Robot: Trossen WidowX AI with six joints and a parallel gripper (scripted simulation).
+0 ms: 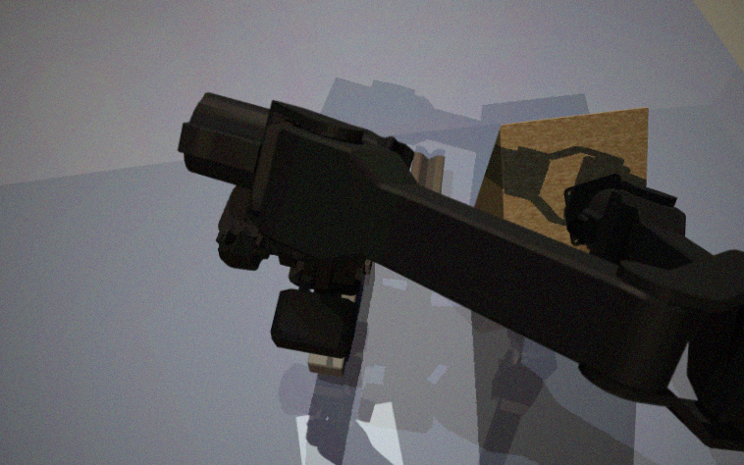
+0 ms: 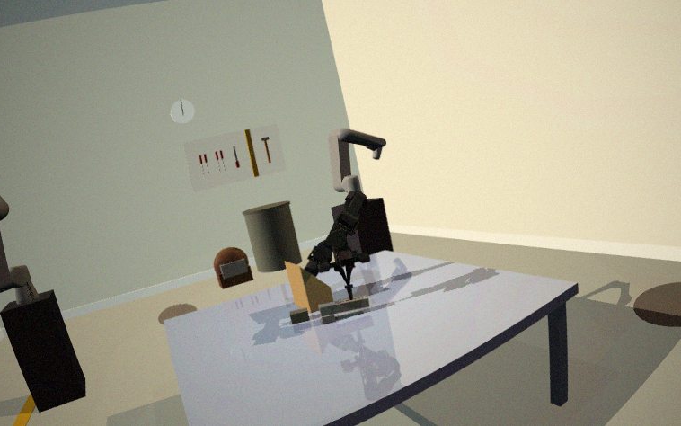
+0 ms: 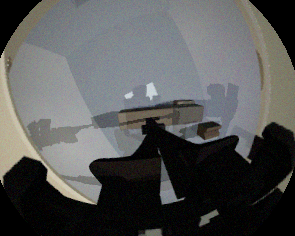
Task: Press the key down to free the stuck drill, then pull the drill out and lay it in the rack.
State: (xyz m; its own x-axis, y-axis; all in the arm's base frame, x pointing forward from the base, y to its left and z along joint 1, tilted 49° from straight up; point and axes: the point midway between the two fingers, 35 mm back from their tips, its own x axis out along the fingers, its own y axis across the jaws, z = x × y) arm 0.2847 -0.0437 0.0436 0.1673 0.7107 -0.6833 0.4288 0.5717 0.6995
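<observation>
Right now my gripper tip is 30 mm above the dark key. From my gripper tip the other things lie so: rack (160 mm behind, 150 mm to the right, 100 mm below); drill (30 mm behind, 50 mm to the right, 70 mm below).
</observation>
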